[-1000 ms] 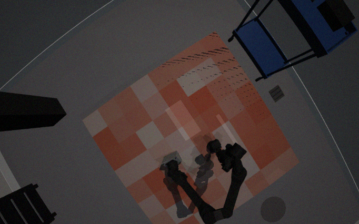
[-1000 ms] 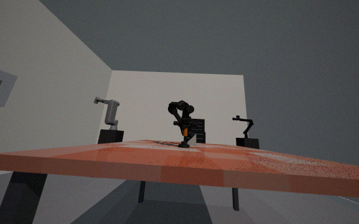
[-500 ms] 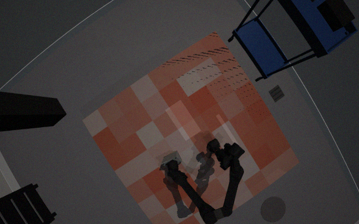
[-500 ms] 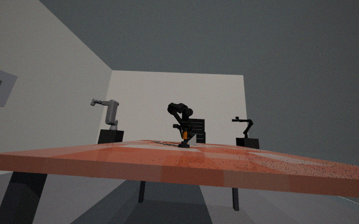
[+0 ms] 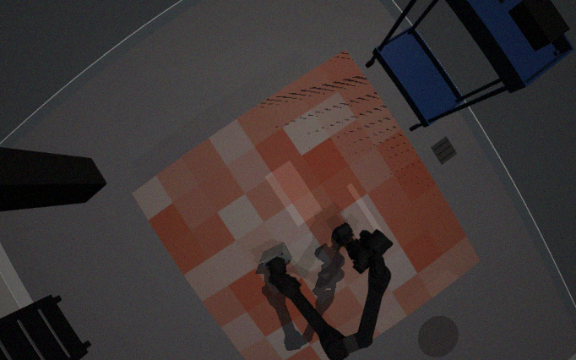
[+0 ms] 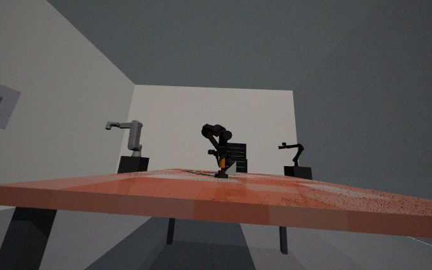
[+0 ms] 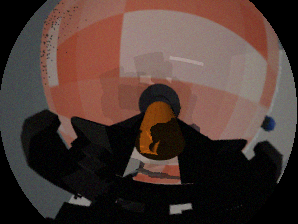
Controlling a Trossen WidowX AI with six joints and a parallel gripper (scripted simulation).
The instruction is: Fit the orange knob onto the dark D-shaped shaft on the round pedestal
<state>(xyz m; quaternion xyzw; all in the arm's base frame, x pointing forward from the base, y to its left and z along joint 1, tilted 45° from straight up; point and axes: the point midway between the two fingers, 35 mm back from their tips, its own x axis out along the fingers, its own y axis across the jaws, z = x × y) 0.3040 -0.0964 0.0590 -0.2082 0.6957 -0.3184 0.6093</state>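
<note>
Now: gripper tip 2 cm below the orange knob. From my gripper tip the other things lie so: dark round pedestal 4 cm below.
</note>
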